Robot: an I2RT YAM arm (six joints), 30 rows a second.
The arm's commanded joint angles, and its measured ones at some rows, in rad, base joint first. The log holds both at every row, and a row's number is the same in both.
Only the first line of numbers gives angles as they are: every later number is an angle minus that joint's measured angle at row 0.
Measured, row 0: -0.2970, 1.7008, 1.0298, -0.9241, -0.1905, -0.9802
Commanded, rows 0 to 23: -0.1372, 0.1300, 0.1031, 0.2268, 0.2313, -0.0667; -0.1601, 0.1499, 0.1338, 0.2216, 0.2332, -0.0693; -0.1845, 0.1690, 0.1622, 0.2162, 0.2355, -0.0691; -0.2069, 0.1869, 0.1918, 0.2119, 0.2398, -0.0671; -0.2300, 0.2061, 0.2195, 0.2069, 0.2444, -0.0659; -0.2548, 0.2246, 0.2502, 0.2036, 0.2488, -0.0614; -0.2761, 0.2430, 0.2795, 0.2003, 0.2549, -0.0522; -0.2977, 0.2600, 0.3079, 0.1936, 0.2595, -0.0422; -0.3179, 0.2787, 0.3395, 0.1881, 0.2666, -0.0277; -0.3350, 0.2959, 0.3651, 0.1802, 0.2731, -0.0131; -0.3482, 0.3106, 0.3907, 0.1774, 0.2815, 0.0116; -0.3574, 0.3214, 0.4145, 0.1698, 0.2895, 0.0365; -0.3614, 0.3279, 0.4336, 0.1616, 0.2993, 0.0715; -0.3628, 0.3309, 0.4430, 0.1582, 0.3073, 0.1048; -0.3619, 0.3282, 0.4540, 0.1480, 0.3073, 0.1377; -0.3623, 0.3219, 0.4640, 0.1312, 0.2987, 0.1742; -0.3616, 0.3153, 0.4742, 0.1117, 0.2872, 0.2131; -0.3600, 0.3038, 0.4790, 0.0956, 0.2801, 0.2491; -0.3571, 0.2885, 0.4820, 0.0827, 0.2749, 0.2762; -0.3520, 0.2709, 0.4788, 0.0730, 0.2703, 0.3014; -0.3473, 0.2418, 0.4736, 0.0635, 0.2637, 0.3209; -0.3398, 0.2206, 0.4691, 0.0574, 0.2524, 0.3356; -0.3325, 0.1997, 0.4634, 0.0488, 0.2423, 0.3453; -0.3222, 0.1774, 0.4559, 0.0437, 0.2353, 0.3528
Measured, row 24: -0.3559, 0.2930, 0.4623, 0.0419, 0.2655, 0.2487
